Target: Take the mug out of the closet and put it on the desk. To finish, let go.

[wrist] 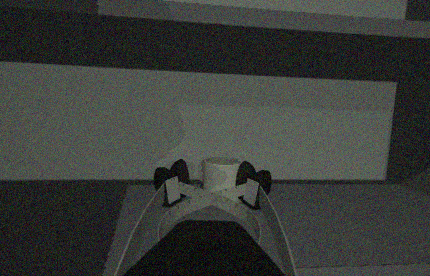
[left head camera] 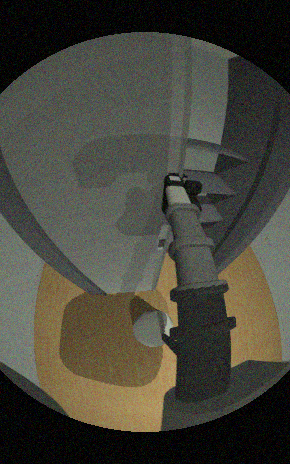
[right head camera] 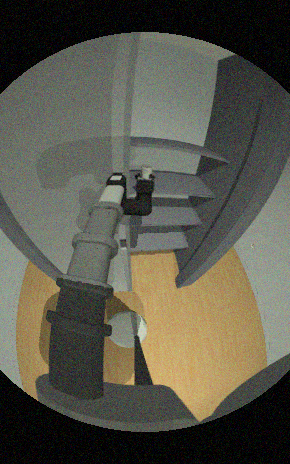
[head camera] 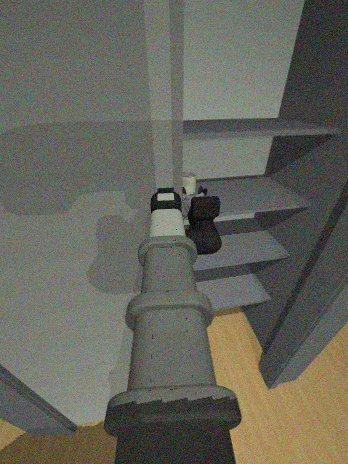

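Seen in the pictures: gripper, fingertip midpoint: [wrist: 212, 175] [right head camera: 144, 175] [head camera: 191, 189]; robot's base at its link origin: [left head camera: 152, 327] [right head camera: 127, 328].
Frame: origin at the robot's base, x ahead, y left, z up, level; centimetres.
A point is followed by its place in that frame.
The white mug [head camera: 189, 181] {x 99.2, y -11.1, z 118.4 cm} [right head camera: 147, 171] {x 99.2, y -11.3, z 117.3 cm} [wrist: 222, 172] {x 99.2, y -10.6, z 118.6 cm} stands upright on a closet shelf [head camera: 250, 194] {x 97.5, y -41.1, z 111.5 cm} [right head camera: 175, 183] {x 95.3, y -33.2, z 111.6 cm} [wrist: 345, 215] {x 97.5, y -34.3, z 111.5 cm}. My gripper [head camera: 194, 192] {x 75.0, y -8.8, z 124.5 cm} [right head camera: 145, 177] {x 75.0, y -8.8, z 124.5 cm} [wrist: 212, 175] {x 75.0, y -8.8, z 124.5 cm} is open at the mug. In the wrist view the mug shows between the two dark fingertips, closer to the right one, and the finger linkage hides its base. I cannot tell whether a fingertip touches it. In the left head view the wrist and the post hide the mug. The desk does not show in these views.
The closet's dark side panel [head camera: 315, 100] {x 103.1, y -62.9, z 150.3 cm} [right head camera: 225, 115] {x 104.1, y -62.8, z 175.4 cm} stands to the right. Another shelf [head camera: 255, 127] {x 90.0, y -34.1, z 142.0 cm} runs above the mug, with more shelves below. A pale vertical post [head camera: 162, 100] {x 46.6, y -0.1, z 151.6 cm} and a large grey panel [head camera: 70, 165] {x 44.6, y 16.1, z 142.7 cm} stand left, close beside the arm.
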